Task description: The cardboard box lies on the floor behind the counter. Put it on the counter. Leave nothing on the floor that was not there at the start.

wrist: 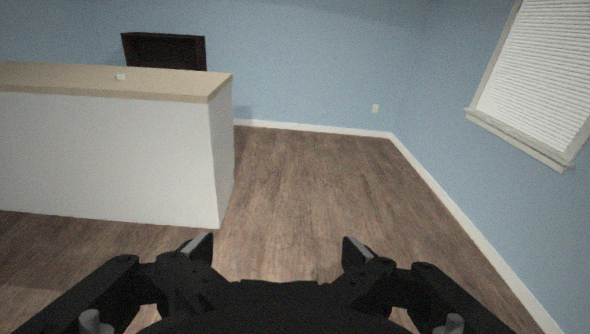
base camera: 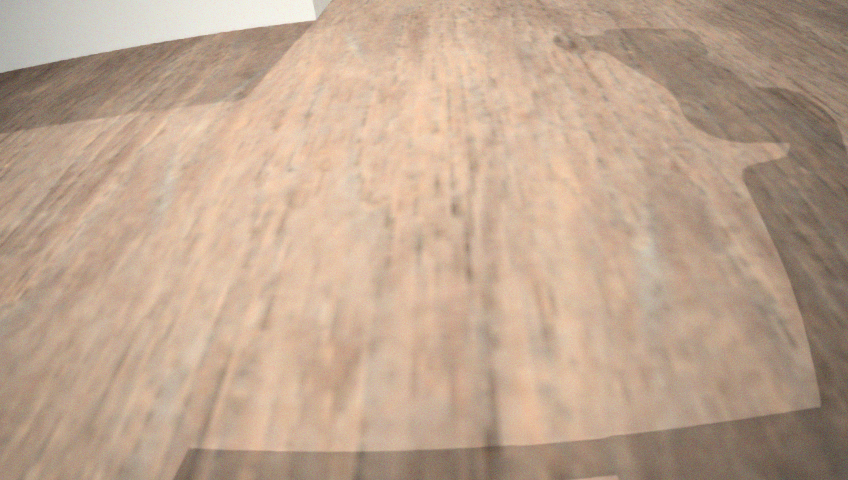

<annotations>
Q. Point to a dark bookshelf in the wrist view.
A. At 152,50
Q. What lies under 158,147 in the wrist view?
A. A counter.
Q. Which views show the gripper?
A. The wrist view only.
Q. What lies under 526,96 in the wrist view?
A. A window with blinds.
</annotations>
